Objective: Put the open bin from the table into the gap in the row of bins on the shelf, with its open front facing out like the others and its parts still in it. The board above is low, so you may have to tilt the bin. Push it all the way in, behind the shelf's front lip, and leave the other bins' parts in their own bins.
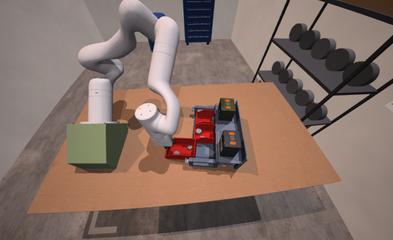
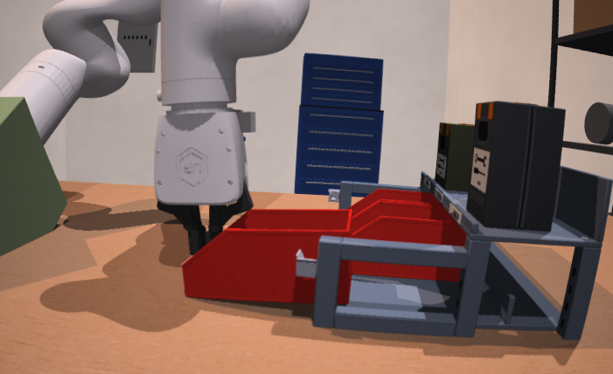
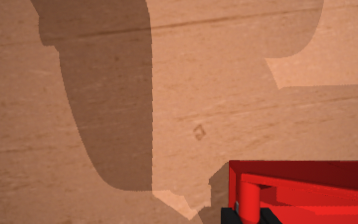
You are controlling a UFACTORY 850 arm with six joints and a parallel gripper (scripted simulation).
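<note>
My hand is 6 cm short of the grey disc, 4 cm to the left of it and 2 cm above it. Also, from my hand: grey shelf (26 cm ahead, 9 cm to the left, 3 cm above).
</note>
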